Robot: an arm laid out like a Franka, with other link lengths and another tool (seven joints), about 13 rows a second.
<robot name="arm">
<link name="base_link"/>
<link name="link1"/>
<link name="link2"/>
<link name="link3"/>
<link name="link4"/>
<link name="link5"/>
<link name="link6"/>
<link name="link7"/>
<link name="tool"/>
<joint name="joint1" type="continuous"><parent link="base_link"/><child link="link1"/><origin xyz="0.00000 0.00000 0.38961" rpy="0.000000 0.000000 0.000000"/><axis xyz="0 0 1"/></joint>
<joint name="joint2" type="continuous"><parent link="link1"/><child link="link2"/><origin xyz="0.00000 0.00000 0.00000" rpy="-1.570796 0.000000 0.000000"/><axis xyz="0 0 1"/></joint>
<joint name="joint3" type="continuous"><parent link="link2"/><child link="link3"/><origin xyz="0.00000 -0.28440 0.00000" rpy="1.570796 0.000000 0.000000"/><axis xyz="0 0 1"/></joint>
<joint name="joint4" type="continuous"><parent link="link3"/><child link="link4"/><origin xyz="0.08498 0.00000 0.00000" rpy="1.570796 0.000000 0.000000"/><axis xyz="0 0 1"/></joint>
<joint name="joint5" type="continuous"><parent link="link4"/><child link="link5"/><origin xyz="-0.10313 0.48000 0.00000" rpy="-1.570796 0.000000 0.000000"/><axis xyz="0 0 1"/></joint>
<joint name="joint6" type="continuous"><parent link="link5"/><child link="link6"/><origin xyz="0.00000 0.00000 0.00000" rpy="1.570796 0.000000 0.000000"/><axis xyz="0 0 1"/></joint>
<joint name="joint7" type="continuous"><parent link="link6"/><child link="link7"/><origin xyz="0.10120 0.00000 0.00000" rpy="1.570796 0.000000 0.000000"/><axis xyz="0 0 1"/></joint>
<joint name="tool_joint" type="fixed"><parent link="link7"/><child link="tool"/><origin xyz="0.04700 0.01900 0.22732" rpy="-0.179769 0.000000 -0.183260"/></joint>
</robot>
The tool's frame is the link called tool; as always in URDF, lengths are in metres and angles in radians. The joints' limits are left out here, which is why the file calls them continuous.
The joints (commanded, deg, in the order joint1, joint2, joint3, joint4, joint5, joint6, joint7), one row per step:
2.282 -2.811 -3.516 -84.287 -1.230 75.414 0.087
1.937 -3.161 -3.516 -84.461 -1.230 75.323 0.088
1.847 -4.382 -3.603 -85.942 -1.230 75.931 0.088
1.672 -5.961 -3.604 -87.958 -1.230 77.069 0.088
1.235 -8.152 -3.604 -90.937 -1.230 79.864 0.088
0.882 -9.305 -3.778 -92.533 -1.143 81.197 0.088
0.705 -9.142 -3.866 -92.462 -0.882 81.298 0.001
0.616 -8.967 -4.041 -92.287 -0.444 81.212 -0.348
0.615 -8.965 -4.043 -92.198 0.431 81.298 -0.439
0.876 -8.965 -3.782 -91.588 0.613 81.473 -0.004
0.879 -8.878 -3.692 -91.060 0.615 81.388 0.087
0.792 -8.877 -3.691 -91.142 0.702 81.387 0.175
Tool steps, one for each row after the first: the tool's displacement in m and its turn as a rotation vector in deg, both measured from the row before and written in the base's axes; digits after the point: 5 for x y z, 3 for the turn. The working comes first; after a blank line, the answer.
Tool pose at each row, in the base's axes (x y z in m, rotation vector in deg; the steps are taken from these numbers as rounded here):
0.65294 -0.03927 0.60961 168.569 14.008 -7.884
0.65075 -0.04323 0.61161 168.644 13.489 -7.806
0.64671 -0.04536 0.61162 168.737 13.213 -7.310
0.64280 -0.04746 0.61121 168.826 12.907 -6.291
0.64183 -0.05258 0.61127 168.888 12.075 -3.379
0.64031 -0.05823 0.61053 169.055 11.247 -2.114
0.64127 -0.06006 0.60959 169.333 11.047 -2.079
0.64180 -0.06094 0.60909 169.787 11.291 -2.111
0.64256 -0.05717 0.60997 170.614 11.607 -1.674
0.64438 -0.05091 0.61685 170.649 11.661 -0.485
0.64503 -0.04994 0.62126 170.592 11.613 0.038
0.64485 -0.05059 0.62036 170.702 11.388 -0.093

-0.00219 -0.00396 0.00200 0.020 -0.085 -0.347
-0.00404 -0.00213 0.00001 0.069 -0.348 -0.160
-0.00391 -0.00210 -0.00041 0.073 -0.700 -0.147
-0.00097 -0.00512 0.00006 0.055 -2.006 -0.376
-0.00152 -0.00565 -0.00074 0.143 -0.894 -0.484
0.00096 -0.00183 -0.00094 0.264 -0.022 -0.147
0.00053 -0.00088 -0.00050 0.468 0.061 0.136
0.00076 0.00377 0.00088 0.861 -0.226 0.188
0.00182 0.00626 0.00688 0.085 -0.785 0.096
0.00065 0.00097 0.00441 -0.037 -0.354 -0.002
-0.00018 -0.00065 -0.00090 0.089 0.081 -0.161

